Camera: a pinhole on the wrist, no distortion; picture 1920 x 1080 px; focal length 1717.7 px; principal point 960.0 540.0 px. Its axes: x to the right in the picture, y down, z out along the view. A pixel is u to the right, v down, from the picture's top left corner.
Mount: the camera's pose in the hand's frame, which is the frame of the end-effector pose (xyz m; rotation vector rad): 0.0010 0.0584 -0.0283 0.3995 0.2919 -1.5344
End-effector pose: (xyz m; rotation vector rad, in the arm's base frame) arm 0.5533 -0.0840 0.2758 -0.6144 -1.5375 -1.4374
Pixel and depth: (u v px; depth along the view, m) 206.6 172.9 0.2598
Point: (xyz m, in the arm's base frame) 0.5600 0.1819 0.2622
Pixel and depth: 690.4 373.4 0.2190
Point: 0.5152 0.0973 0.2614
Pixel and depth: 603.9 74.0 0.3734
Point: 0.4920 0.2576 0.1849
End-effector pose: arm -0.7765 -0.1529 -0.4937 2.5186 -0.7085 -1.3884
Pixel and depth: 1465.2 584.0 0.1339
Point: -0.8303 -0.1160 -0.5457
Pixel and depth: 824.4 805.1 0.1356
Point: -0.8573 -0.1608 -0.5544
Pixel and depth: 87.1 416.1 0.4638
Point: -1.2375 -0.1496 -0.6830
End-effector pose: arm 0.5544 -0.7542 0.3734 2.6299 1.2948 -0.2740
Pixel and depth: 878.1 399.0 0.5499
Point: 0.3477 -0.8460 -0.0792
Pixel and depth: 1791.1 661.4 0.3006
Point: 0.3832 -0.6759 0.1773
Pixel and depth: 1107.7 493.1 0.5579
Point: 0.3117 -0.7745 -0.0721
